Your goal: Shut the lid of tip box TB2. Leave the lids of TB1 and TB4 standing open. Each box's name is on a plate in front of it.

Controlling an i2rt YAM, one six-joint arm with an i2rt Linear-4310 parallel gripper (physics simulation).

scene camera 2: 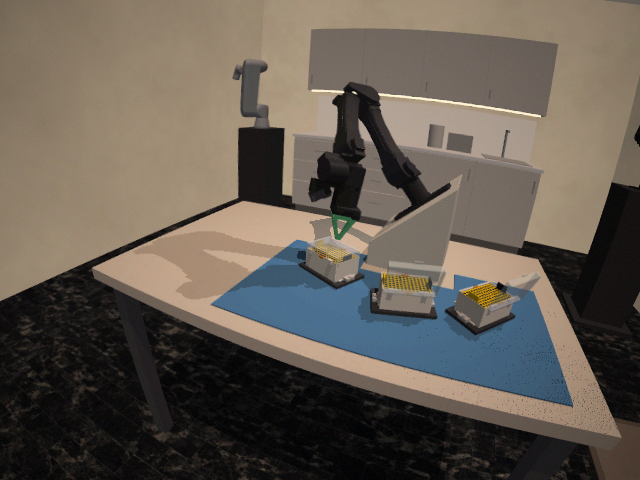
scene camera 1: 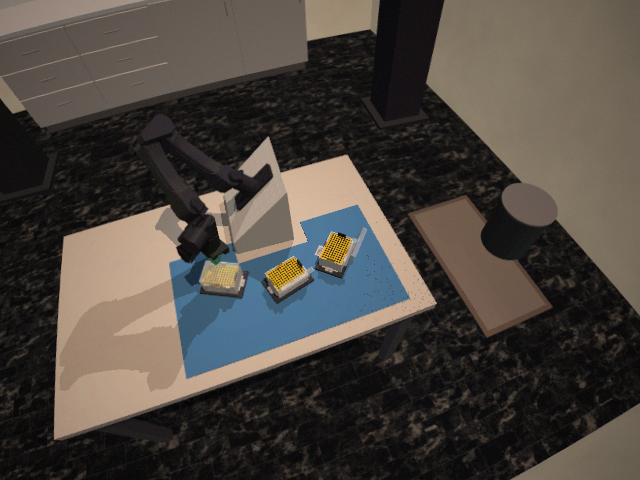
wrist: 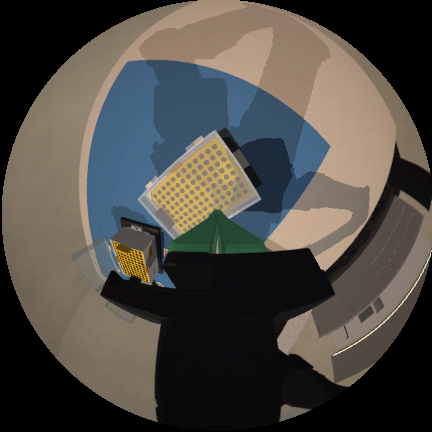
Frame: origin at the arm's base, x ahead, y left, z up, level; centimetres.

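Seen in the pictures: gripper, between the fingertips: [scene camera 2: 337,239] [scene camera 1: 216,263] [wrist: 216,214]; arm's base, origin of its link: [scene camera 2: 423,203] [scene camera 1: 254,188].
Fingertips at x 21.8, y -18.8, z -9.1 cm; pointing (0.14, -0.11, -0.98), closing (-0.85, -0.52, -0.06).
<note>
Offsets run from my fingertips to a thing's middle. "*": to the spot under its first point. Level surfaces: height alone.
My gripper [scene camera 1: 216,259] [scene camera 2: 338,237] [wrist: 216,214] is shut and empty, its green fingertips pointing down at the rear edge of the leftmost tip box @(dx +1.9, dy +0.6, dz -4.8 cm) [scene camera 2: 325,268]. Its clear lid @(* dx +3.7, dy +0.9, dz -0.9 cm) [scene camera 1: 221,273] [scene camera 2: 333,250] [wrist: 200,185] lies over the yellow tip rack, down or nearly down. Whether the fingertips touch it is unclear. The middle box @(dx +9.1, dy +22.1, dz -2.2 cm) [scene camera 1: 286,275] [scene camera 2: 405,301] [wrist: 132,257] has its clear lid [scene camera 2: 416,269] [wrist: 98,262] standing open. The right box @(dx +3.8, dy +40.7, dz -5.3 cm) [scene camera 1: 336,252] [scene camera 2: 483,312] has its lid @(dx +8.8, dy +46.7, dz +1.8 cm) [scene camera 1: 360,241] [scene camera 2: 522,285] open, leaning outward. The name plates are too small to read.
The boxes stand on a blue mat @(dz -8.6 cm) [scene camera 1: 248,330] [scene camera 2: 330,325] [wrist: 125,125] on a pale table @(dz -8.9 cm) [scene camera 1: 118,258] [scene camera 2: 242,222]. A pale slanted stand [scene camera 1: 263,217] [scene camera 2: 418,237] carries the arm's base behind the middle box. The arm reaches over the table's rear left part.
</note>
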